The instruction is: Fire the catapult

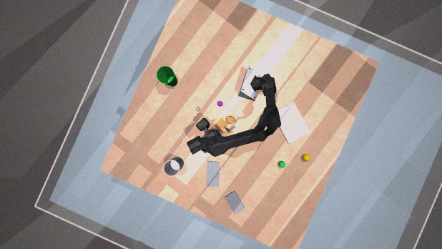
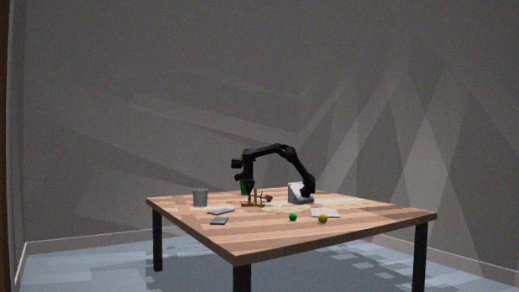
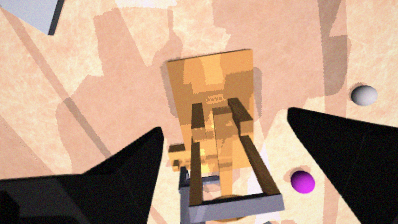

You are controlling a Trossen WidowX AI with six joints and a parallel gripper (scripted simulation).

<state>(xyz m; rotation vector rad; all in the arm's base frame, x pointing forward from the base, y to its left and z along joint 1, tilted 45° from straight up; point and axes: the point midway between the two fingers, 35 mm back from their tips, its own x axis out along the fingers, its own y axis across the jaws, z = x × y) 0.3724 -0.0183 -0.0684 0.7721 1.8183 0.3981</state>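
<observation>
Right now my gripper tip is 180 mm past the purple ball, 60 mm to the left of it and 60 mm above it. Round my gripper tip: small grey ball (80 mm behind, 160 mm to the right, 60 mm below); white mug (270 mm ahead, 100 mm to the right, 40 mm below); orange catapult (60 mm behind, 40 mm to the left, 20 mm below).
</observation>
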